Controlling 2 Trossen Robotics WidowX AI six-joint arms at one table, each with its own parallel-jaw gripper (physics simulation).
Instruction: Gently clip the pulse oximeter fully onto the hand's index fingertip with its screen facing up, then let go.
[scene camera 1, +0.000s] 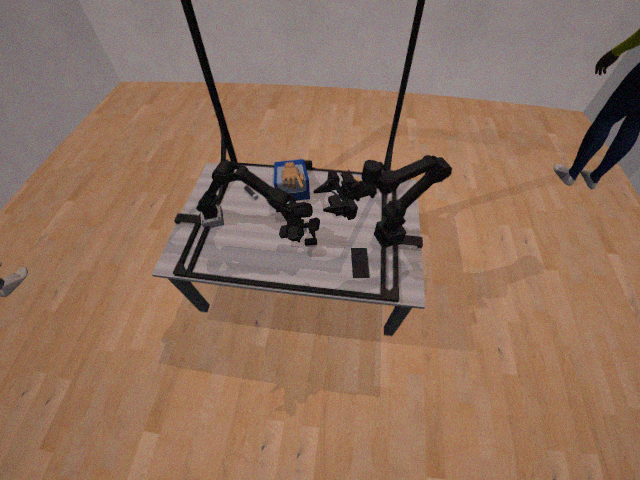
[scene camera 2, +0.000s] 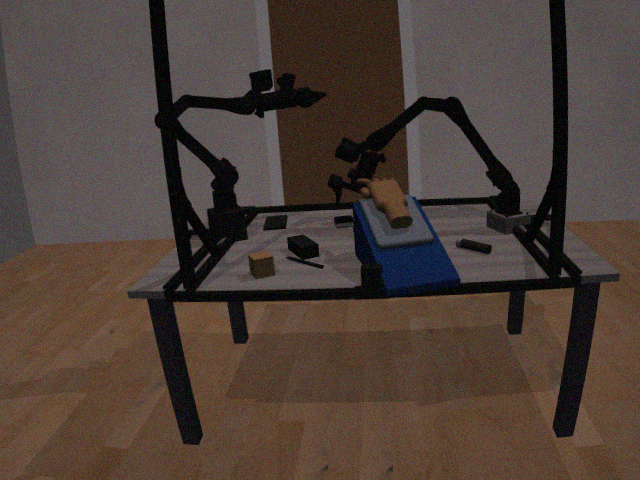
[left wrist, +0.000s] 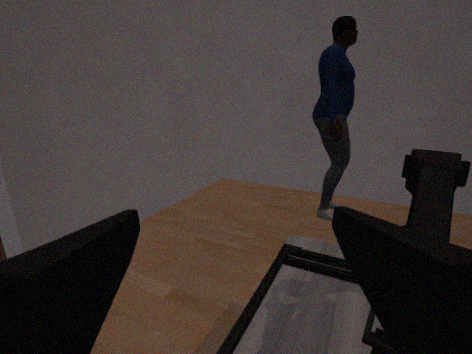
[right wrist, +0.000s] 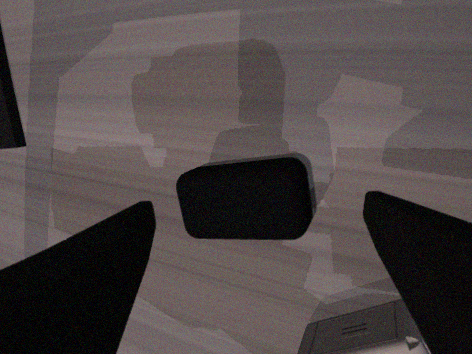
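Seen in the pictures: left gripper, fingertip midpoint: (scene camera 1: 318, 200) (scene camera 2: 320, 94) (left wrist: 237, 218); right gripper, fingertip midpoint: (scene camera 1: 307, 240) (scene camera 2: 347, 213) (right wrist: 259, 208); left arm's base at its link origin: (scene camera 1: 391, 227) (scene camera 2: 225, 209); right arm's base at its link origin: (scene camera 1: 210, 213) (scene camera 2: 508, 212).
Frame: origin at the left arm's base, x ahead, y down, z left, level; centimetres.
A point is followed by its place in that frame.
Observation:
A rounded black-topped block with a grey side, which looks like the pulse oximeter (right wrist: 245, 199) {x 35.8, y 6.2, z -10.7 cm} (scene camera 1: 310, 241) {x 35.4, y 6.4, z -10.4 cm} (scene camera 2: 343, 221) {x 34.3, y 7.3, z -12.3 cm}, lies on the table. My right gripper (right wrist: 259, 208) {x 36.6, y 5.5, z -11.1 cm} (scene camera 1: 303, 238) {x 36.6, y 5.5, z -11.1 cm} is open above it, and in the right wrist view the block shows between the spread fingers, nearer the left one. The tan hand (scene camera 1: 290, 174) {x 34.1, y -9.9, z -39.0 cm} (scene camera 2: 387, 198) {x 31.2, y -6.7, z -46.0 cm} rests palm down on a sloped stand, one finger reaching out past the others; its fingertip is bare. My left gripper (left wrist: 237, 218) {x 35.0, y -32.6, z 0.2 cm} (scene camera 1: 320, 200) {x 35.0, y -32.6, z 0.2 cm} (scene camera 2: 323, 94) {x 35.0, y -32.6, z 0.2 cm} is open and empty, high above the table.
The hand's blue stand (scene camera 1: 303, 195) {x 28.8, y 5.8, z -38.0 cm} (scene camera 2: 418, 268) {x 28.2, y 5.4, z -64.0 cm} is at the table's far edge in scene camera 1. A grey device (right wrist: 350, 327) {x 36.9, y 8.1, z -18.2 cm} lies near the block. A dark flat rectangle (scene camera 1: 360, 262) {x 18.1, y 8.7, z 7.1 cm} (scene camera 2: 275, 222) {x 17.6, y 8.7, z 5.4 cm}, black box (scene camera 2: 302, 246) {x 13.0, y 6.0, z -32.0 cm}, pen (scene camera 2: 305, 261) {x 11.9, y 8.6, z -36.3 cm}, wooden cube (scene camera 2: 261, 264) {x -0.5, y 6.0, z -39.2 cm} and dark cylinder (scene camera 2: 474, 245) {x 52.7, y 7.6, z -54.1 cm} are around.

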